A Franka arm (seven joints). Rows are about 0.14 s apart.
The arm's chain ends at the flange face. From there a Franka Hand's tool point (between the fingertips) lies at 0.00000 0.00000 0.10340 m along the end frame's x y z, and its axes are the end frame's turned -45 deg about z.
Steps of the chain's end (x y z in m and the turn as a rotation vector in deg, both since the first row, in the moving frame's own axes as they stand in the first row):
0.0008 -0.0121 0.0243 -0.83 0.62 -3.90
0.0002 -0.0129 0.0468 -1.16 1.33 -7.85
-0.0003 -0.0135 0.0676 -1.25 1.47 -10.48
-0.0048 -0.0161 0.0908 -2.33 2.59 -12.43
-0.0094 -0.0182 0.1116 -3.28 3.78 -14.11
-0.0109 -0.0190 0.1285 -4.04 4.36 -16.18
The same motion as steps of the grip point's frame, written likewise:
0.0089 -0.0061 0.0243 -1.03 -0.15 -3.90
0.0097 -0.0058 0.0468 -1.76 0.12 -7.85
0.0099 -0.0063 0.0675 -1.92 0.16 -10.48
0.0090 -0.0086 0.0906 -3.48 0.18 -12.43
0.0080 -0.0107 0.1112 -4.99 0.35 -14.11
0.0076 -0.0106 0.1279 -5.94 0.23 -16.18

